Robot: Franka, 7 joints.
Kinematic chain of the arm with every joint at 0, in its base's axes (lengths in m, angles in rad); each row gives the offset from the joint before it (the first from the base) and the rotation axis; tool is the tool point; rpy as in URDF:
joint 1: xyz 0 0 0.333 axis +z
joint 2: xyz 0 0 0 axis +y
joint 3: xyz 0 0 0.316 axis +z
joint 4: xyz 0.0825 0 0 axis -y
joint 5: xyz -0.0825 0 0.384 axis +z
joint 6: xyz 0 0 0 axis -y
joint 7: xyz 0.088 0 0 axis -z
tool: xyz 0 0 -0.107 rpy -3.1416 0 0
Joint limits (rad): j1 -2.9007..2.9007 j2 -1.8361..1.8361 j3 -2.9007..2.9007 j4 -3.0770..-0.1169 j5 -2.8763..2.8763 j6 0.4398..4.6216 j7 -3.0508..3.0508
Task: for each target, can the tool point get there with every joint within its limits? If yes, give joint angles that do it. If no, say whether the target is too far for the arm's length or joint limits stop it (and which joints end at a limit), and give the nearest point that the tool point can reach.
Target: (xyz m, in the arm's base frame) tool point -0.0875 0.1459 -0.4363
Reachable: no: joint limits stop it (at a limit: joint 2) | nearest point -0.0956 0.1594 -0.3518 | short by 0.086 m
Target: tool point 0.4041 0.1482 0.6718
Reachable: yes | joints 0.3628 -0.5569 -0.0646 -2.2605 -1.1513 2.6952 -2.5030
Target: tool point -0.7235 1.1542 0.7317
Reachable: no: too far | nearest point -0.4373 0.6976 0.5740 | short by 0.561 m
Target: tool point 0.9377 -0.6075 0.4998
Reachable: no: too far | nearest point 0.7121 -0.4613 0.4597 | short by 0.272 m
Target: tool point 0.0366 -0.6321 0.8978
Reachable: yes | joints 1.4990 -1.1693 -0.1924 -0.5286 2.0368 2.6805 -2.2950
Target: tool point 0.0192 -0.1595 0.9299
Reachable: yes | joints -1.1515 -0.7761 0.1646 -1.7652 1.5480 3.7485 2.4325
